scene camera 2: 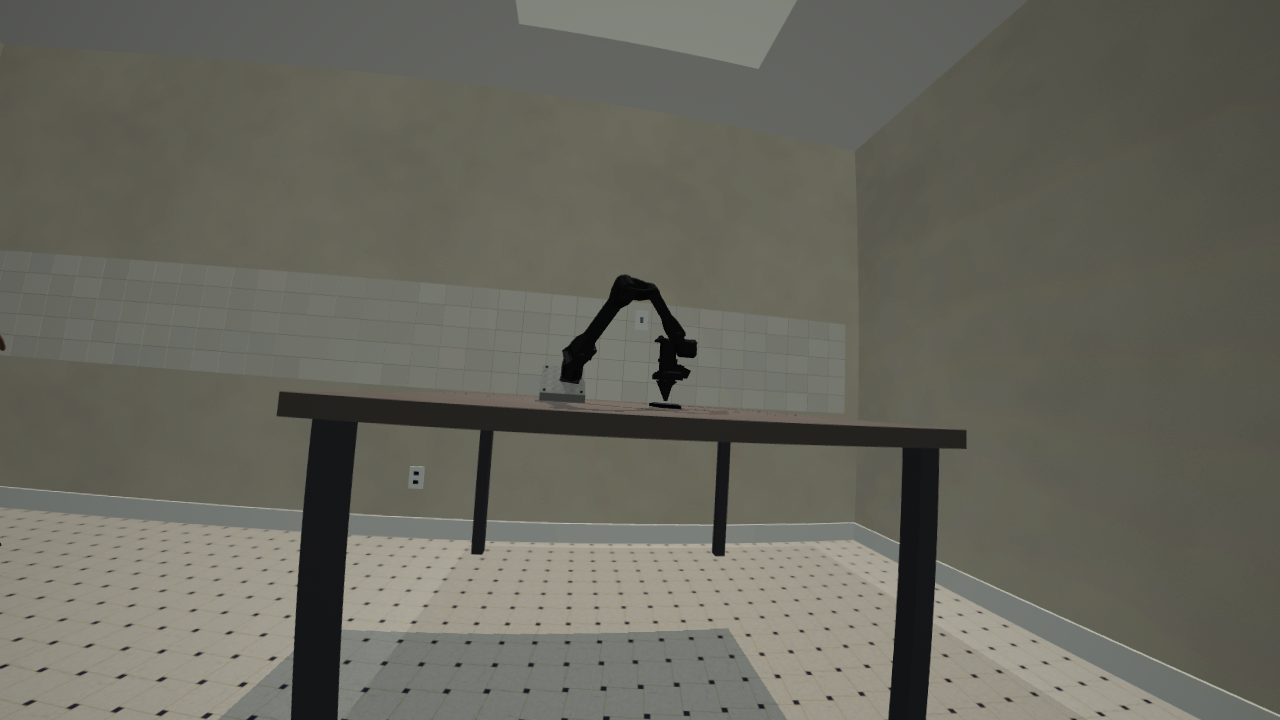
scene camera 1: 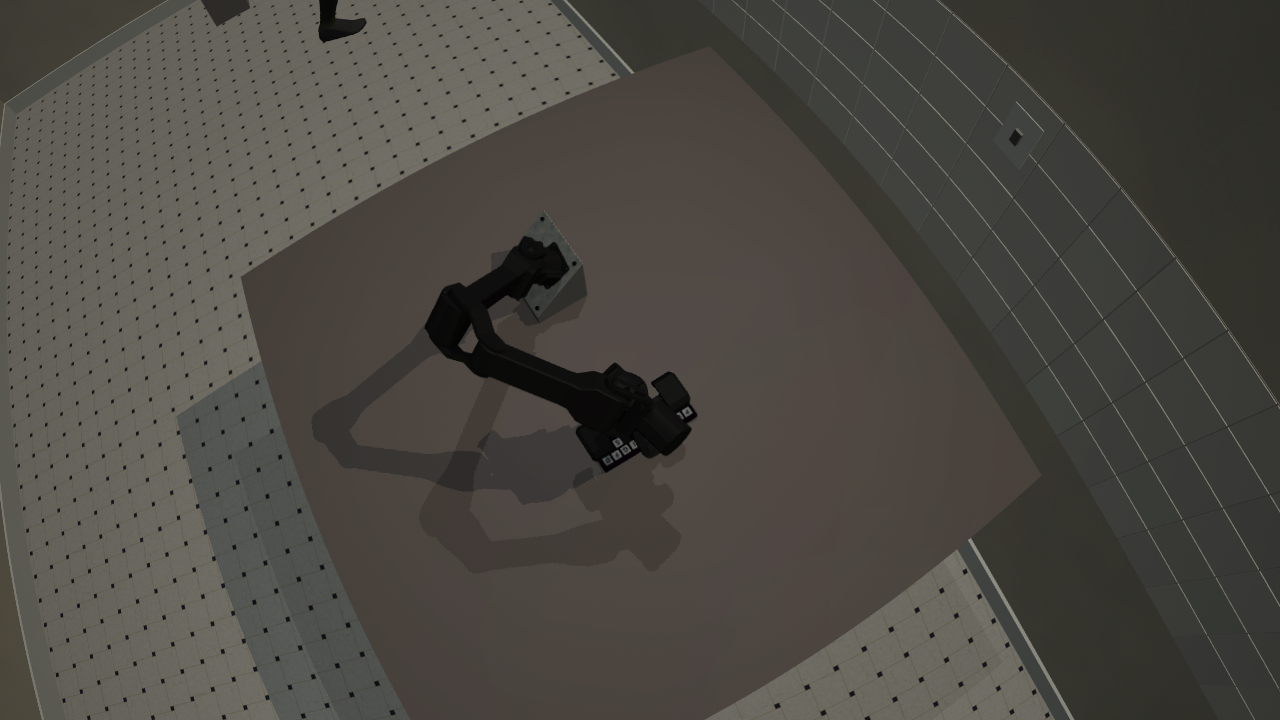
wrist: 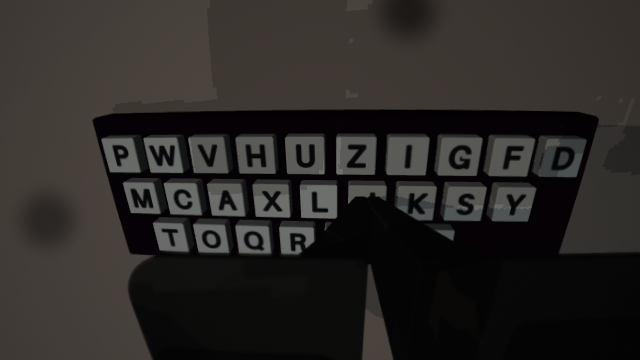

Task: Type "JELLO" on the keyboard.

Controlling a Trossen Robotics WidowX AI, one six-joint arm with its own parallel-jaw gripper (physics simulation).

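Frame: origin at the arm's base, x ahead, y right, z down, level; metres.
Seen in the pictures: gripper, fingertip midpoint: (scene camera 2: 665, 401) (wrist: 365, 208); arm's base, origin of the base link: (scene camera 2: 570, 376) (scene camera 1: 551, 265).
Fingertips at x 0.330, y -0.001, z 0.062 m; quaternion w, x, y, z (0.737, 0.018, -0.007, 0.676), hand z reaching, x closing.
Offsets run from my fingertips to a thing's top centre.
The black keyboard {dz +0.006, dx -0.002, dy -0.013 m} (scene camera 1: 617, 453) (scene camera 2: 664, 405) (wrist: 345, 123) lies on the table with three rows of pale keys. My gripper (scene camera 2: 665, 399) (wrist: 365, 208) is shut and empty, pointing down over it. In the wrist view the fingertips overlap the lower part of the J key {dz +0.006, dx -0.001, dy +0.001 m} (wrist: 367, 189), in the middle row between L {dz +0.006, dx -0.002, dy -0.017 m} (wrist: 319, 200) and K {dz +0.006, dx +0.001, dy +0.019 m} (wrist: 419, 201). Whether they touch it I cannot tell. The O key {dz +0.006, dx -0.024, dy -0.060 m} (wrist: 212, 239) shows in the bottom row. The fingers hide part of that row right of R {dz +0.006, dx -0.021, dy -0.024 m} (wrist: 297, 241), and no E can be read.
The arm's grey base plate (scene camera 1: 542, 302) (scene camera 2: 562, 396) stands on the brown table (scene camera 1: 787, 358) (scene camera 2: 617, 426). Other keys surround the fingertips, with Z {dz +0.006, dx +0.017, dy -0.005 m} (wrist: 356, 156) and I {dz +0.006, dx +0.019, dy +0.013 m} (wrist: 407, 156) in the top row. A person's foot (scene camera 1: 342, 30) shows on the floor beyond the table.
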